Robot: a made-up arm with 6 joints.
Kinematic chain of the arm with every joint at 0, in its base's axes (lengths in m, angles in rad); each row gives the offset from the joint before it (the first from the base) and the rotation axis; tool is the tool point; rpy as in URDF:
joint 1: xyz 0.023 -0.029 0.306 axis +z
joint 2: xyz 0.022 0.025 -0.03 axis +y
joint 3: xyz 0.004 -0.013 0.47 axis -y
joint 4: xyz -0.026 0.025 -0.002 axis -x
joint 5: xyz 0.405 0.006 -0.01 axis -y
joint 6: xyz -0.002 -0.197 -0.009 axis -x
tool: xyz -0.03 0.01 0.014 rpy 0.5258 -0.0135 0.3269
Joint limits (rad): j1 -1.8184..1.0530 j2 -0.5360..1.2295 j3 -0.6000..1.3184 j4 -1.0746..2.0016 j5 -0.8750..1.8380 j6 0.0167..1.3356
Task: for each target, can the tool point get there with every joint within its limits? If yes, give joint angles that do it. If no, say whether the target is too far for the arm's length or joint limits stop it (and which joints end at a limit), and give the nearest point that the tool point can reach.
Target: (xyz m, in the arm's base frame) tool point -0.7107 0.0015 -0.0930
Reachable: no: joint limits stop it (at a limit: joint 1, joint 2, joint 3, joint 5, joint 6) | nearest point -0.1969 -0.3107 0.0704 | short by 0.623 m
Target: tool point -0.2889 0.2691 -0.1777
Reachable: no: joint limits stop it (at a limit: joint 1, joint 2, joint 4, joint 6) | nearest point 0.1530 0.1780 0.0568 | short by 0.509 m
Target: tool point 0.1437 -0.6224 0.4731
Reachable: yes | joints -1.1388 0.5675 0.1103 0.0120 1.1096 0.5182
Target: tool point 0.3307 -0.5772 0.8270
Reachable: yes | joints -0.9088 0.5851 0.7098 0.9117 0.6281 0.5065
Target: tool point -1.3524 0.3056 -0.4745
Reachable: no: too far | nearest point -0.1955 -0.3216 0.0475 | short by 1.416 m
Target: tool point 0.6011 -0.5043 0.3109
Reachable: yes | joints -0.6468 1.0272 0.0307 1.2241 -0.1923 0.7440
